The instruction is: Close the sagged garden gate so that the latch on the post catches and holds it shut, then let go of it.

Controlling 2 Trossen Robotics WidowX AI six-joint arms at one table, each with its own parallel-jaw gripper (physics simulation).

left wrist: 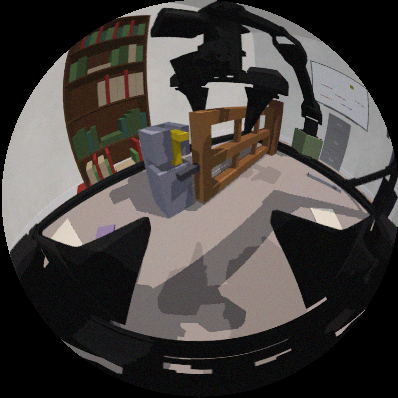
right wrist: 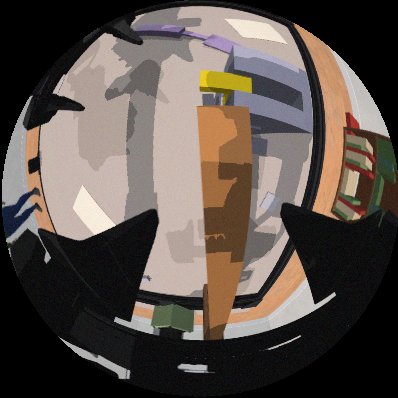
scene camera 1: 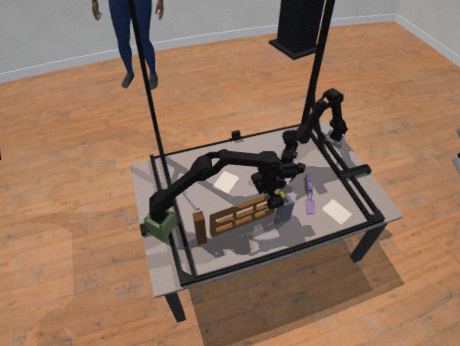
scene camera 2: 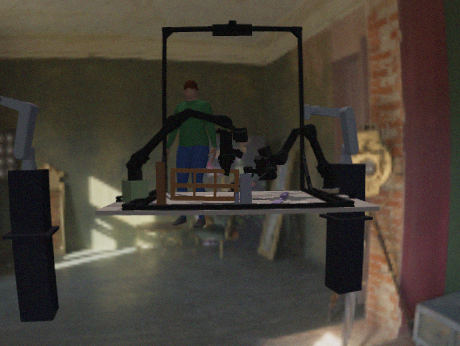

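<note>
The brown gate stands between a brown post and the grey latch post. A dark bar at its free end reaches toward the grey post, below the yellow latch piece. I cannot tell whether the latch has caught. My right gripper is open and empty, its fingers on either side of the top rail. My left gripper is open and empty, behind the gate's latch end.
A purple object lies right of the grey post in scene camera 1. Two pale sheets and a thin grey rod lie on the table. A green block is at the right arm's base. Black frame rails edge the table.
</note>
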